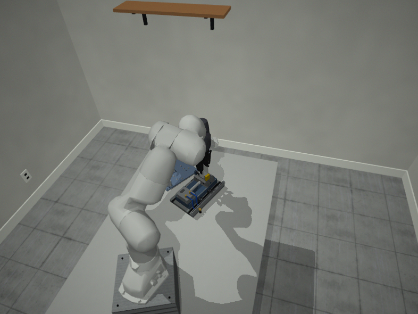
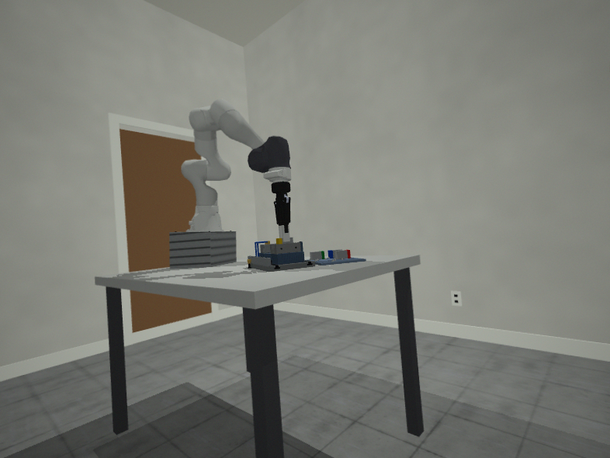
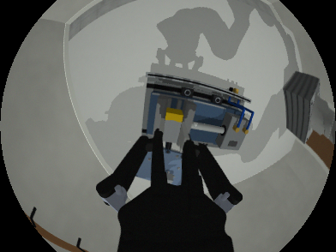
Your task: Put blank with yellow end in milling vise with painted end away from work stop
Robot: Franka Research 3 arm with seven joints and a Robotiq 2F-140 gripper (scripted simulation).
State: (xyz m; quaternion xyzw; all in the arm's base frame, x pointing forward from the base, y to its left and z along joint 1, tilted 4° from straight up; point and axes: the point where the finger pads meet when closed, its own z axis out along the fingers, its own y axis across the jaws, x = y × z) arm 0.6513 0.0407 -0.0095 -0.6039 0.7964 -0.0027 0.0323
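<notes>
My gripper is now 4 cm above the yellow-ended blank. The rest, counted from my hand: milling vise: 7 cm behind, 2 cm to the left, 10 cm below; then green-ended blank: 8 cm behind, 23 cm to the left, 11 cm below; then work stop rod: 1 cm ahead, 5 cm to the left, 5 cm below.
</notes>
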